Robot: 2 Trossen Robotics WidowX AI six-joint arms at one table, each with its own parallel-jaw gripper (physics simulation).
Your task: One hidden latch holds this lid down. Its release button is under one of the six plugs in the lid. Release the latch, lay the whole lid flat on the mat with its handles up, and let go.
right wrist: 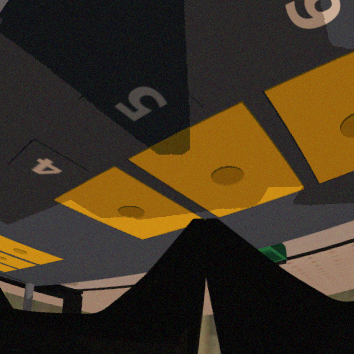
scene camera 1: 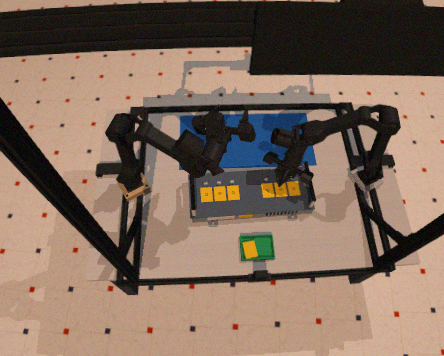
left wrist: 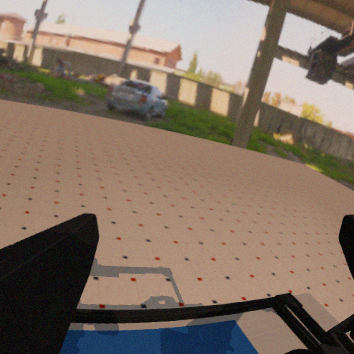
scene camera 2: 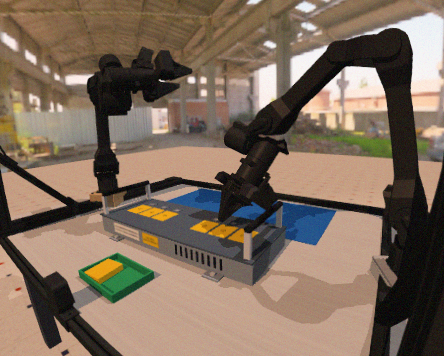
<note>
The left gripper (scene camera 2: 185, 78) is open, holding nothing. Also in view: the right gripper (scene camera 2: 220, 221) and a yellow plug (right wrist: 114, 197).
The left gripper is seen too in scene camera 1 (scene camera 1: 232, 106) and in the left wrist view (left wrist: 225, 229). The right gripper is seen too in the right wrist view (right wrist: 203, 229) and in scene camera 1 (scene camera 1: 279, 186).
</note>
